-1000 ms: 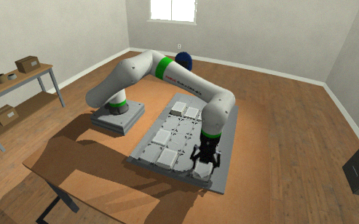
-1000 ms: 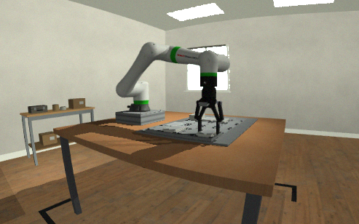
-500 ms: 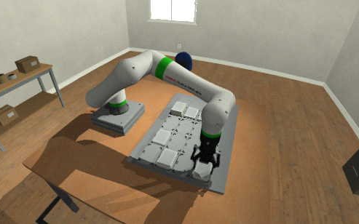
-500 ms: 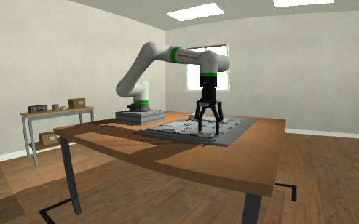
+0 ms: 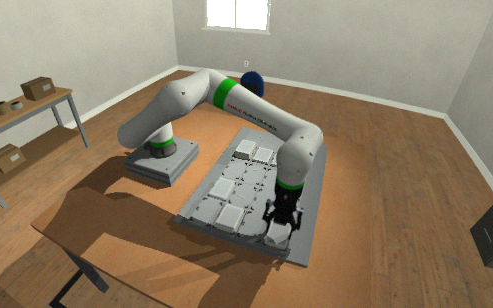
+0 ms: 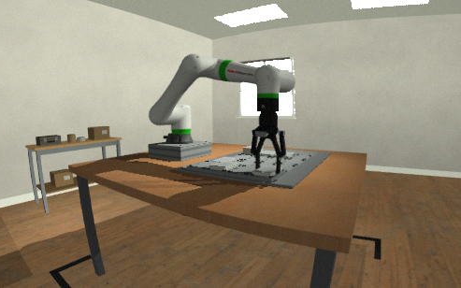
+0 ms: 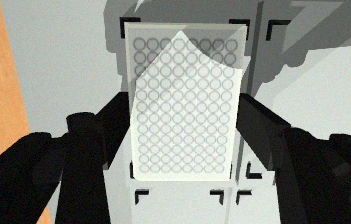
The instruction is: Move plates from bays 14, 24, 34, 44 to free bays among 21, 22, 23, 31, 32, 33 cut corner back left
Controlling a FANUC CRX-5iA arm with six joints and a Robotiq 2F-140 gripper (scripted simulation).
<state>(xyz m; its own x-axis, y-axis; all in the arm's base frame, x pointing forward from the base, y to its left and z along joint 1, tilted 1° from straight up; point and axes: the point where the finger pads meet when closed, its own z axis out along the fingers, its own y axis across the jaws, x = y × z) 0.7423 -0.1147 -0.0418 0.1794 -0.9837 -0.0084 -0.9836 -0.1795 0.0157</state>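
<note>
My hand is 15 cm to the right of the bay label 43, 7 cm past it and 4 cm above it. Also, from my hand: sealed 96-well plate: 34 cm behind, 10 cm to the left, 4 cm below; then sealed deep-well block: 43 cm to the left, 40 cm behind, 2 cm below.
</note>
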